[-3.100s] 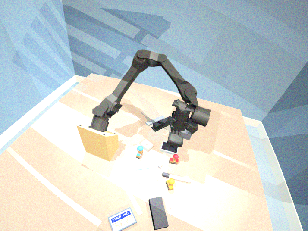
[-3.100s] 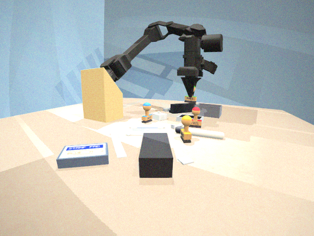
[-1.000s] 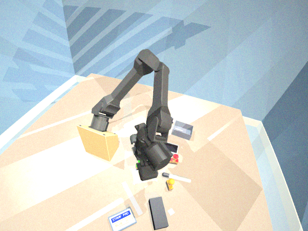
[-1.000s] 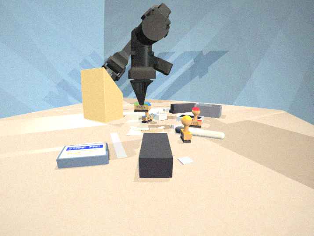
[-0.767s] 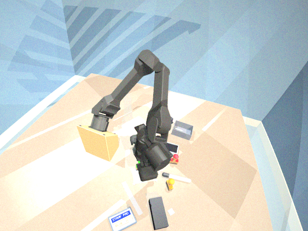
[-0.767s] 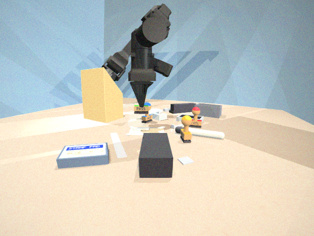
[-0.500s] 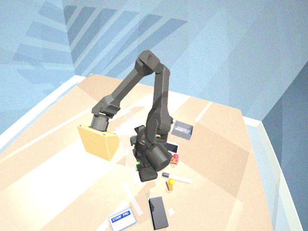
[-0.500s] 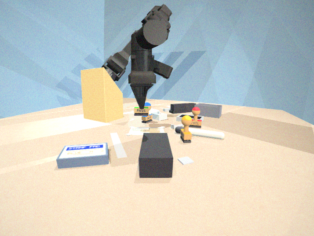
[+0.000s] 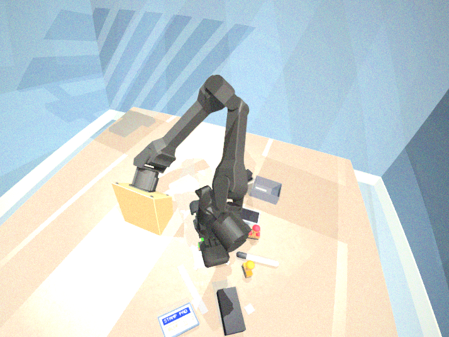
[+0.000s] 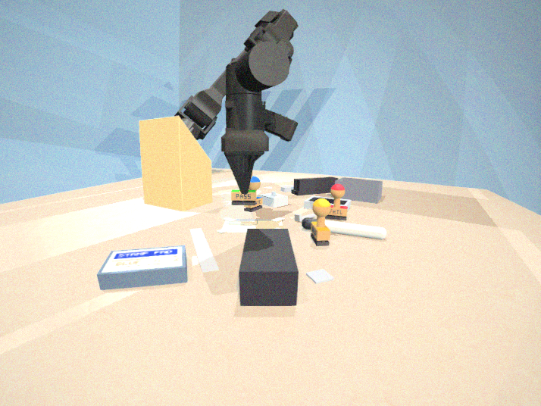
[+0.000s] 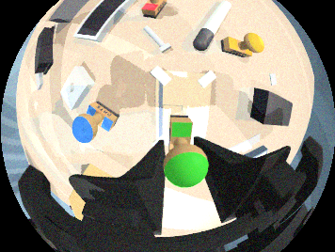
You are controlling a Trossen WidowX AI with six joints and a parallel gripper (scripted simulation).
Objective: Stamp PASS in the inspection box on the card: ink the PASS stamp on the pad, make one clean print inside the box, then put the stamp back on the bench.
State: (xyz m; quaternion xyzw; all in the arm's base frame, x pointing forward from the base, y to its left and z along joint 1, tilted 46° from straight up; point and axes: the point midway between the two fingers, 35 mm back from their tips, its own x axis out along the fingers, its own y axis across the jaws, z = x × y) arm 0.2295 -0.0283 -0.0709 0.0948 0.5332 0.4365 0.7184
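The white card is 6 cm below my gripper tip and 2 cm ahead of it. Also, from my gripper tip: yellow-knobbed stamp (14 cm ahead, 4 cm below, 2 cm to the right); green knob stamp (right at my gripper tip); blue-knobbed stamp (9 cm to the left, 4 cm below, 3 cm behind).
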